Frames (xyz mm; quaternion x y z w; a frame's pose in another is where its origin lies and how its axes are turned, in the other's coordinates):
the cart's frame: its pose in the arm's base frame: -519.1 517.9 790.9 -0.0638 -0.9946 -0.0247 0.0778
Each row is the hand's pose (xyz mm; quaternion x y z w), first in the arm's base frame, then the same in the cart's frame.
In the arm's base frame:
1: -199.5 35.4 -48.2 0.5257 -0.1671 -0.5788 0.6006
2: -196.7 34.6 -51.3 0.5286 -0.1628 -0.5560 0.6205
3: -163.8 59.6 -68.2 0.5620 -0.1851 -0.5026 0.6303
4: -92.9 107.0 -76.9 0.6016 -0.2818 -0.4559 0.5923
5: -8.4 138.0 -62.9 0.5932 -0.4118 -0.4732 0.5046
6: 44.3 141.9 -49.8 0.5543 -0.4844 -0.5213 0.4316
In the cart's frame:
1: -505.0 -469.1 751.0 -0.4923 0.6343 -0.5637 0.1937
2: -508.4 -469.6 753.6 -0.4683 0.6530 -0.5641 0.1902
3: -540.2 -441.2 766.7 -0.4114 0.6585 -0.5943 0.2097
4: -605.2 -385.3 767.3 -0.3619 0.6111 -0.6372 0.2992
5: -681.9 -343.0 742.6 -0.3821 0.5147 -0.6406 0.4227
6: -731.0 -331.8 721.9 -0.4359 0.4386 -0.6121 0.4929

